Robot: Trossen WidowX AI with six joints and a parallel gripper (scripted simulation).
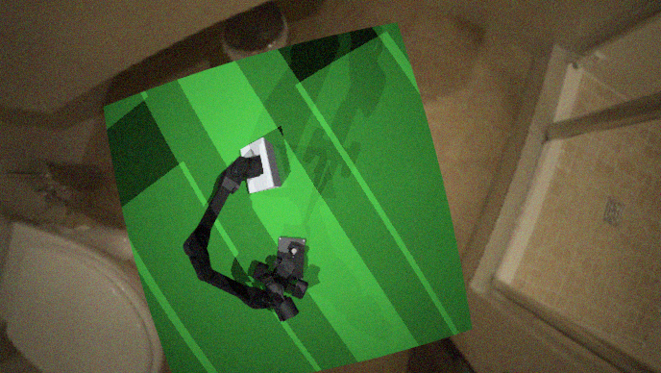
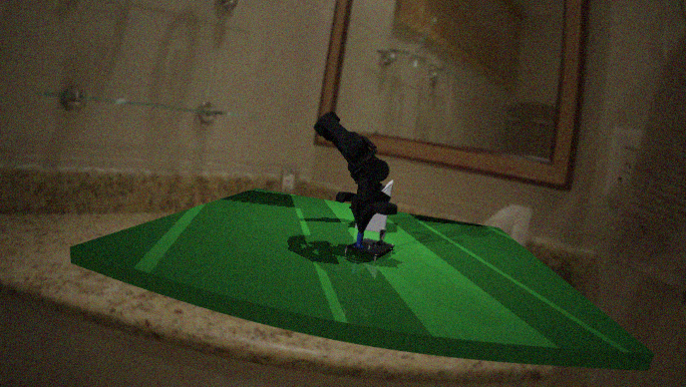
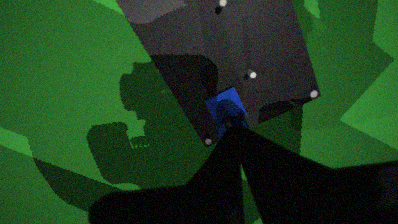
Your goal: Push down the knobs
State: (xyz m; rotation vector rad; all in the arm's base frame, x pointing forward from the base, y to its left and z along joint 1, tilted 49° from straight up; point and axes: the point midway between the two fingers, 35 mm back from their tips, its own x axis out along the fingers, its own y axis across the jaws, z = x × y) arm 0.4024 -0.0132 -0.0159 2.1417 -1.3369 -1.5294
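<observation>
Now: the blue knob 10 mm below my gripper tip. The rest, counted from my gripper tip: grey knob 80 mm behind, 60 mm to the left, 10 mm below.
</observation>
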